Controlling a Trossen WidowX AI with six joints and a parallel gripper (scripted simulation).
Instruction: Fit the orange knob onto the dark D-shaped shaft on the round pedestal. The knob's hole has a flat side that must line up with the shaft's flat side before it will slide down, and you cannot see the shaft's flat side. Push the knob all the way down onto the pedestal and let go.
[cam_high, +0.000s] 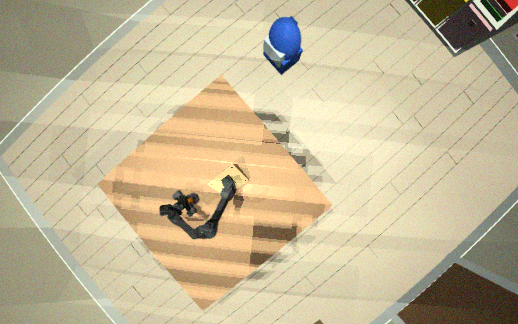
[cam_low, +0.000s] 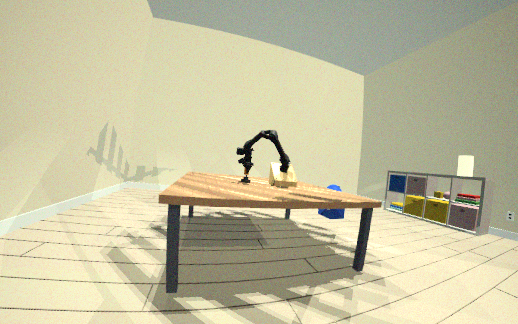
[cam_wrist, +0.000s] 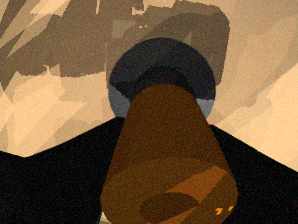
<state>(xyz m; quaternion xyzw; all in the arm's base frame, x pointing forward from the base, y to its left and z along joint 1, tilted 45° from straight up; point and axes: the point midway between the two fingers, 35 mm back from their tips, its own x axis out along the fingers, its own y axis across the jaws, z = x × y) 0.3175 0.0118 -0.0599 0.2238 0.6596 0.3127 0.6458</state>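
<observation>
Right now my gripper tip is 20 mm below the orange knob. From my gripper tip the other things lie so: pedestal (40 mm below).
</observation>
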